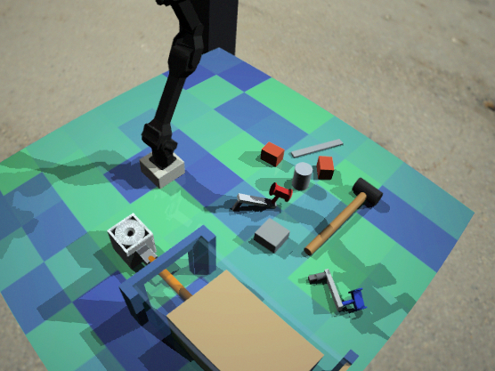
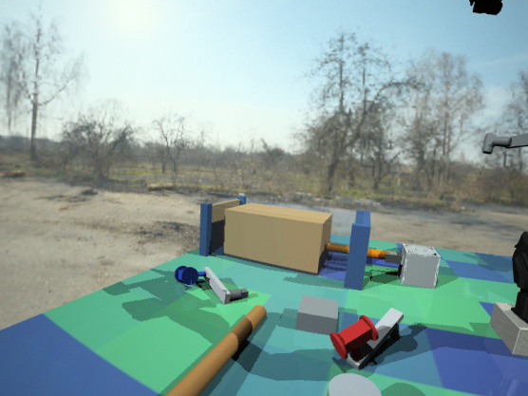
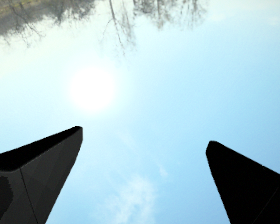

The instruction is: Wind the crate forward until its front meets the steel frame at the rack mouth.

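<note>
The red-knobbed crank lies 13 cm ahead of my gripper tip, 16 cm to the left of it and 72 cm below it. Also, from my gripper tip: grey winch (5 cm behind, 21 cm to the right, 72 cm below); red knob (16 cm ahead, 20 cm to the left, 70 cm below); blue frame (12 cm ahead, 21 cm to the right, 64 cm below).
</note>
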